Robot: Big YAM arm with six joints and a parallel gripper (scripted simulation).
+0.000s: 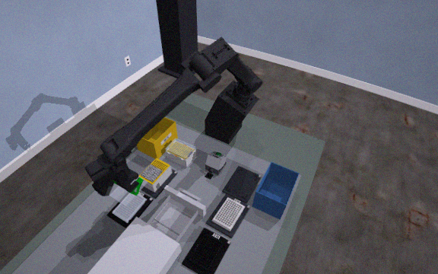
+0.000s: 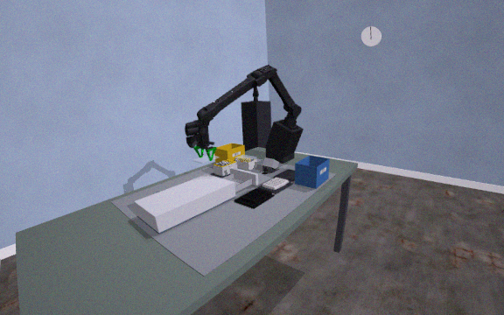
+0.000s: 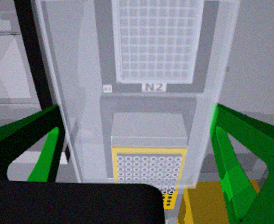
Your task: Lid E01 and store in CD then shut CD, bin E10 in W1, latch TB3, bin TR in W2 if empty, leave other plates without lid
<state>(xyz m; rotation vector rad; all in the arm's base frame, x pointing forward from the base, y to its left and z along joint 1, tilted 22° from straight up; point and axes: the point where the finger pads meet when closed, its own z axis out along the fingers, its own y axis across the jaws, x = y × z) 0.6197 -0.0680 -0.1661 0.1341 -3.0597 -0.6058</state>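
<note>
Now: hand 20 mm short of the clear plate, 20 mm to the left of it and 130 mm above it. The rest, counted from my hand: black nest: 20 mm ahead, 20 mm to the right, 140 mm below; tip rack TR: 160 mm behind, 30 mm to the right, 90 mm below; plate lid: right at my hand.
</note>
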